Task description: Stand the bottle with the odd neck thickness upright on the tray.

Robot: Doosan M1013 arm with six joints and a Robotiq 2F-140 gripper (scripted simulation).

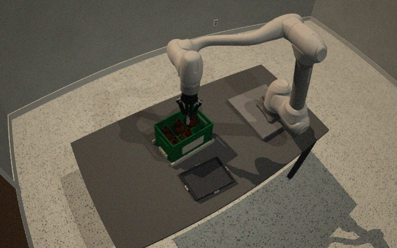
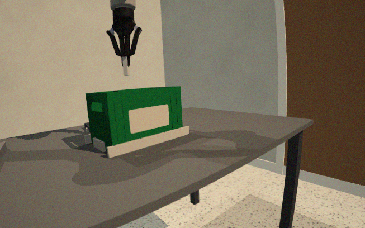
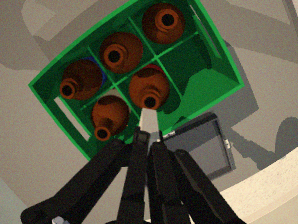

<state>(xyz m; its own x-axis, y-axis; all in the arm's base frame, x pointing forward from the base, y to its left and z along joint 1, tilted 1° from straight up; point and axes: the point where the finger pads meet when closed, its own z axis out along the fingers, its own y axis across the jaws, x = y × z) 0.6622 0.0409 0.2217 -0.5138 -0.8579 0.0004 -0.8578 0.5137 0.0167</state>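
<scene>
My hand is 170 mm above the bottle, 80 mm short of it and 30 mm to the right of it. From my hand the other things lie so: crate: 170 mm below, 40 mm to the right, 10 mm ahead; black tray: 250 mm below, 240 mm to the left, 20 mm behind.
</scene>
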